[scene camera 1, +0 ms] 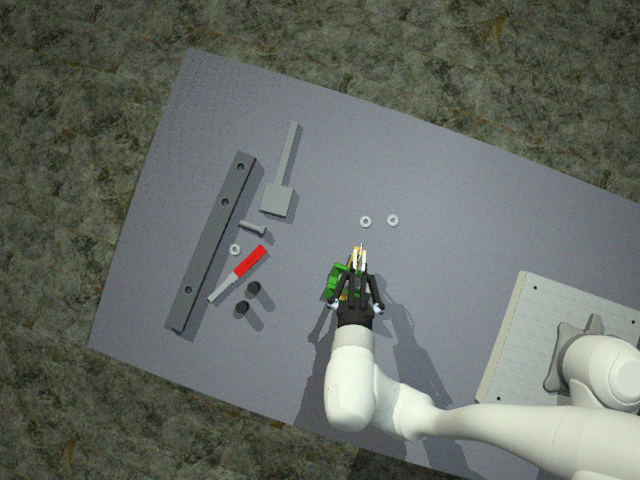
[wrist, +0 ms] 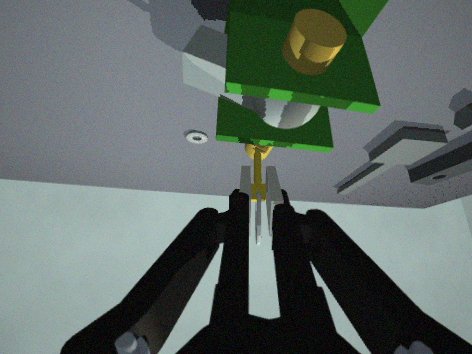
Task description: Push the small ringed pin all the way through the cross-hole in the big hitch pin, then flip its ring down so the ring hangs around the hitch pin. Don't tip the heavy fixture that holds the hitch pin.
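Pixels of known places: gripper, fingertip midpoint: [scene camera 1: 359, 253] [wrist: 257, 180]; arm's base, link origin: [scene camera 1: 581, 362].
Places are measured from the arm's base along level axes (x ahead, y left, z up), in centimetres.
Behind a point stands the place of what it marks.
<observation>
My gripper [scene camera 1: 359, 259] {x 64.4, y -13.0, z 1.8 cm} [wrist: 257, 180] {x 64.4, y -13.0, z 1.8 cm} is shut on the small ringed pin [wrist: 257, 170] {x 64.3, y -12.5, z 1.0 cm}, holding its yellow head between the pale fingertips. The pin's thin shaft points away from the palm and its tip meets or overlaps the hitch pin's end; how deep it sits in the cross-hole cannot be told. Its ring [wrist: 258, 231] {x 64.2, y -11.5, z 6.6 cm} shows edge-on, extending back between the fingers. The big yellow hitch pin [scene camera 1: 357, 250] {x 64.9, y -13.6, z -0.9 cm} [wrist: 315, 47] {x 65.2, y -0.9, z -0.7 cm} runs through the two plates of the green fixture [scene camera 1: 334, 277] {x 68.6, y -5.5, z -5.2 cm} [wrist: 260, 55] {x 62.8, y -2.6, z -1.8 cm}, and its far end sticks out below the lower plate in the wrist view. The fixture appears upright, partly hidden by my gripper in the scene view.
Two washers [scene camera 1: 365, 221] {x 63.8, y -21.1, z -8.1 cm} [scene camera 1: 392, 220] {x 57.8, y -23.0, z -8.1 cm} lie beyond the fixture. To the left lie a grey paddle-shaped part [scene camera 1: 277, 199] {x 88.0, y -21.2, z -6.9 cm}, a long drilled bar [scene camera 1: 211, 242] {x 101.8, y -6.0, z -6.0 cm}, a bolt [scene camera 1: 252, 227] {x 92.4, y -12.5, z -6.6 cm}, a red-handled tool [scene camera 1: 250, 260] {x 90.9, y -4.1, z -7.4 cm} and two black pegs [scene camera 1: 253, 288] {x 87.9, y 2.5, z -4.4 cm} [scene camera 1: 241, 307] {x 89.7, y 8.0, z -4.4 cm}. The robot's base plate [scene camera 1: 522, 330] {x 18.3, y -4.4, z -1.3 cm} is at right.
</observation>
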